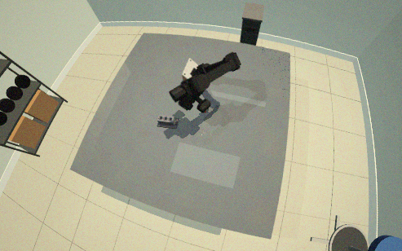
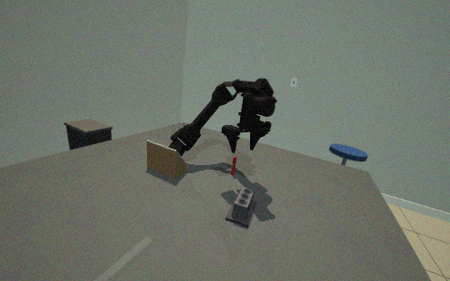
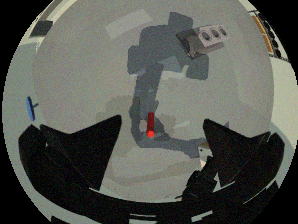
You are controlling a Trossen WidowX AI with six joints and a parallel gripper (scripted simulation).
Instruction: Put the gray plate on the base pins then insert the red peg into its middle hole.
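The red peg lies 4 cm behind my gripper tip, 3 cm to the left of it and 9 cm below it. Also, from my gripper tip: gray plate 10 cm ahead, 15 cm to the right, 8 cm below.
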